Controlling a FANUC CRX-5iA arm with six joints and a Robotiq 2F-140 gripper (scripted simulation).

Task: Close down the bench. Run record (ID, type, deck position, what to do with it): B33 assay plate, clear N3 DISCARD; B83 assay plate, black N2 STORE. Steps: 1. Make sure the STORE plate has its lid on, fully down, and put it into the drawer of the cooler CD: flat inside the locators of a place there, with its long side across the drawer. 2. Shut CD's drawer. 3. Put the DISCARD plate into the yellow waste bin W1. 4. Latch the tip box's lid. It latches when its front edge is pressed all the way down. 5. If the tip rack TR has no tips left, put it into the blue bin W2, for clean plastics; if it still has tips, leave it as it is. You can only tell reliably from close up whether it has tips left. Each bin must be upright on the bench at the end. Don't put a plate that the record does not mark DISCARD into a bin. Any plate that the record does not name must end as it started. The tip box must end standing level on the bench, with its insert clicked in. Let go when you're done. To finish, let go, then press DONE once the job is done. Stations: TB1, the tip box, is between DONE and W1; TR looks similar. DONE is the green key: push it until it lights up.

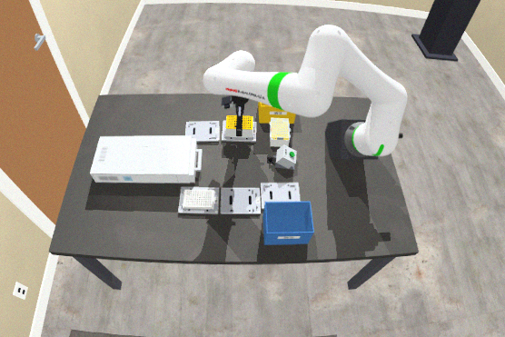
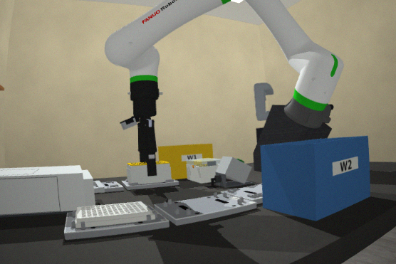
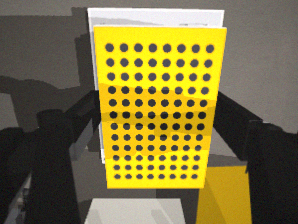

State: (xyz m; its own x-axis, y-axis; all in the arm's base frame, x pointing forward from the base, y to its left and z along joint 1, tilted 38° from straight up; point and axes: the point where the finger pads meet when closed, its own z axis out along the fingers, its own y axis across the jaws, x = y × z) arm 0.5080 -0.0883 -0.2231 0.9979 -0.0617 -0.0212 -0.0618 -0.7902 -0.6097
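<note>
The tip rack TR is 10 mm to the right of my hand, 10 mm below it and 10 mm behind it. The rest, counted from my hand: clear tip box lid: 190 mm behind, 30 mm to the left; yellow tip box insert: 190 mm behind, 30 mm to the left, 10 mm below; white deck nest: 180 mm ahead, 50 mm below.
</note>
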